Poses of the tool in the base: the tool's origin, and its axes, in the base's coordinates. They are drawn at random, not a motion.
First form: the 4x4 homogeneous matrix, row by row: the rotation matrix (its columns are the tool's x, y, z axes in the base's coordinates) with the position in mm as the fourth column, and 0 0 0 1 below. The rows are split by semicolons.
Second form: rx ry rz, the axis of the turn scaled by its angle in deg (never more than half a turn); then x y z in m. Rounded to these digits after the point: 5 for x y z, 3 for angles.
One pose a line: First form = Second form
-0.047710 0.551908 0.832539 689.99; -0.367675 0.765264 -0.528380 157.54; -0.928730 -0.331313 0.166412 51.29; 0 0 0 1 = 9.211 82.325 -42.983 0.68999 0.15754 0.05129
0.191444 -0.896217 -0.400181 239.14; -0.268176 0.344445 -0.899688 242.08; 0.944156 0.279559 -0.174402 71.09; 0 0 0 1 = 67.580 -77.041 35.992 0.23914 0.24208 0.07109
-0.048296 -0.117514 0.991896 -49.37; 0.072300 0.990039 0.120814 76.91; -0.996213 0.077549 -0.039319 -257.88; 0 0 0 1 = -2.010 92.355 8.818 -0.04937 0.07691 -0.25788
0.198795 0.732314 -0.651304 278.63; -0.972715 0.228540 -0.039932 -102.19; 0.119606 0.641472 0.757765 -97.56; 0 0 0 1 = 28.978 -32.785 -72.510 0.27863 -0.10219 -0.09756
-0.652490 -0.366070 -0.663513 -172.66; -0.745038 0.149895 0.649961 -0.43; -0.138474 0.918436 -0.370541 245.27; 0 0 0 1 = 61.082 -119.455 -86.222 -0.17266 -0.00043 0.24527
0.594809 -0.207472 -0.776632 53.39; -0.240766 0.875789 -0.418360 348.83; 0.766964 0.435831 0.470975 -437.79; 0 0 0 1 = 29.973 -54.163 -1.168 0.05339 0.34883 -0.43779
